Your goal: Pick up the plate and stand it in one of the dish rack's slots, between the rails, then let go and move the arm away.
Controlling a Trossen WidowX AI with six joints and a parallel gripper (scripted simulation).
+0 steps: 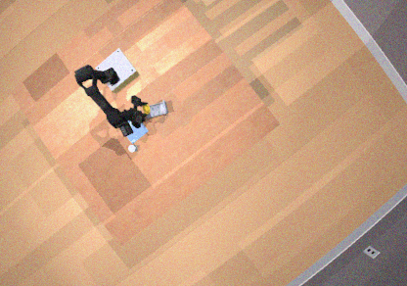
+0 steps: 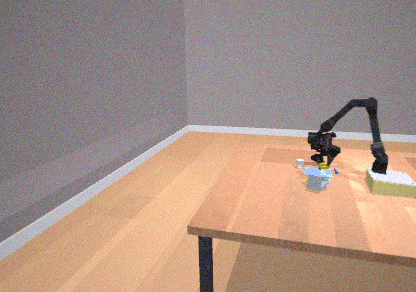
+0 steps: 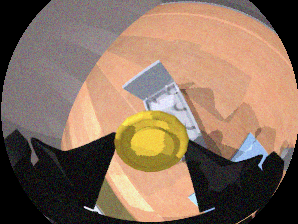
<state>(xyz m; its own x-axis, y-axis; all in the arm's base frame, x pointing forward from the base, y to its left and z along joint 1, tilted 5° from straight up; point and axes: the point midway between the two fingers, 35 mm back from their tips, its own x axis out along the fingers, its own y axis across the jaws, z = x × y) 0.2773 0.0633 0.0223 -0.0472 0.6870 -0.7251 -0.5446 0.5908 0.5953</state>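
The grey dish rack lies 2 cm ahead of my gripper tip, 3 cm to the left of it and 7 cm below it. Also, from my gripper tip: light blue mat: 3 cm ahead, 16 cm to the right, 9 cm below; then yellow plate: 1 cm to the right, 1 cm above; then blue spoon: 7 cm behind, 21 cm to the right, 9 cm below.
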